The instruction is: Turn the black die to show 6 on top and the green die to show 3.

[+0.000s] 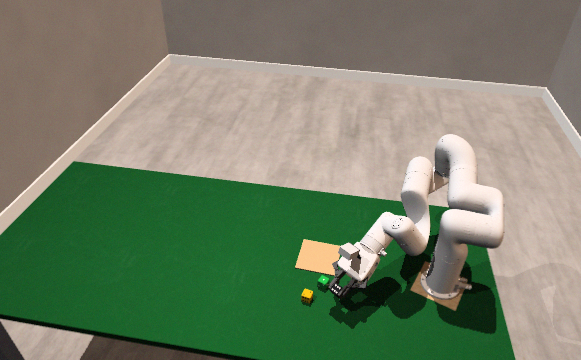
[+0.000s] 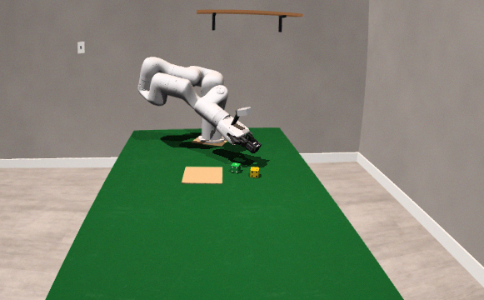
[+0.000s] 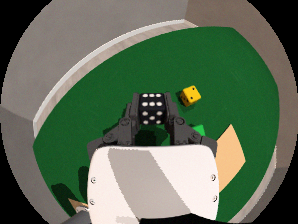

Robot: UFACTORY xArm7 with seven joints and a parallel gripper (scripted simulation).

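Right now my hand is 70 mm to the left of the green die, 70 mm above it and 50 mm short of it. From my hand the other things lie so: tan mat 190 mm to the right, 90 mm ahead, 80 mm below; then yellow die 90 mm ahead, 70 mm below; then black die right at my hand.
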